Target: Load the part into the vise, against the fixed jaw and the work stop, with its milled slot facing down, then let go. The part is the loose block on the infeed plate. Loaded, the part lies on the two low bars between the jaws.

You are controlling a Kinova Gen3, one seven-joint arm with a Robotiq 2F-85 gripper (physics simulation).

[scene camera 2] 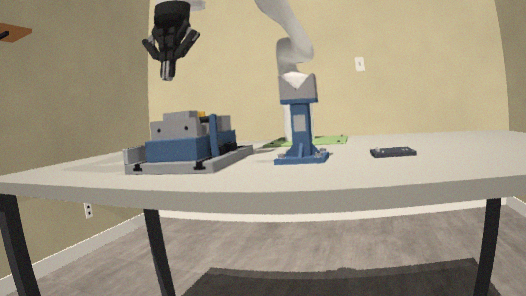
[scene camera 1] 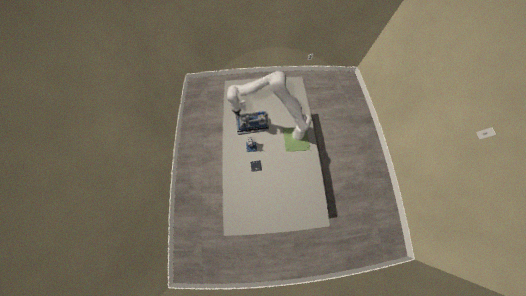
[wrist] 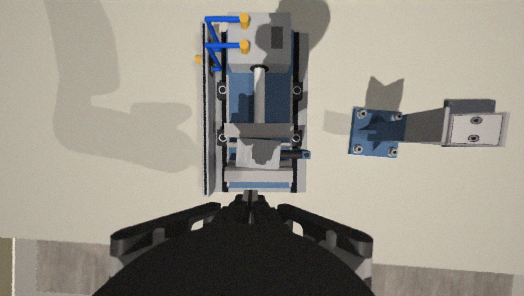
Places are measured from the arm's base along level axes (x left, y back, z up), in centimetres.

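Where they show: gripper, fingertip midpoint: (scene camera 2: pixel 167 80) (scene camera 1: pixel 238 116) (wrist: pixel 250 199); arm's base, link origin: (scene camera 1: pixel 297 135).
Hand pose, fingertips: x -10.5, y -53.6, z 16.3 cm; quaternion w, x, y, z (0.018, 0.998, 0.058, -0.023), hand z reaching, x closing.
Things, the pixels of their top centre, and the offset from my fingertips. "*": a spot on its surface instead.
- part, top centre: (wrist: pixel 258 153) (scene camera 2: pixel 180 111) dx +0.0, dy +4.2, dz -6.2 cm
- vise, top centre: (wrist: pixel 255 105) (scene camera 2: pixel 191 116) (scene camera 1: pixel 251 119) dx -1.5, dy +10.8, dz -7.2 cm
- work stop, surface spot: (wrist: pixel 294 154) * dx +5.2, dy +4.8, dz -7.6 cm
- dark plate, top centre: (scene camera 2: pixel 392 149) (wrist: pixel 470 123) (scene camera 1: pixel 256 165) dx +39.8, dy +15.5, dz -16.3 cm
The part (wrist: pixel 245 153) (scene camera 2: pixel 179 118), a light grey block, sits in the vise (wrist: pixel 242 102) (scene camera 1: pixel 253 121) between the moving jaw (wrist: pixel 258 130) and the fixed jaw (wrist: pixel 258 175) (scene camera 2: pixel 169 131). In the wrist view its near edge appears against the fixed jaw, and its right side meets the dark rod of the work stop (wrist: pixel 294 154) (scene camera 2: pixel 214 135). No slot shows on its top; its underside and the two low bars are hidden. My gripper (wrist: pixel 250 199) (scene camera 2: pixel 167 77) is shut and empty, above the vise and apart from the part, near the fixed jaw's outer side in the wrist view.
A blue stand (scene camera 2: pixel 301 125) (wrist: pixel 375 132) with a grey V-shaped top stands beside the vise. Beyond it lies a dark plate (scene camera 2: pixel 392 152) (scene camera 1: pixel 256 165). Blue nozzles with yellow tips (wrist: pixel 244 46) reach over the vise's far end. A green plate (scene camera 1: pixel 297 145) lies at the arm's base.
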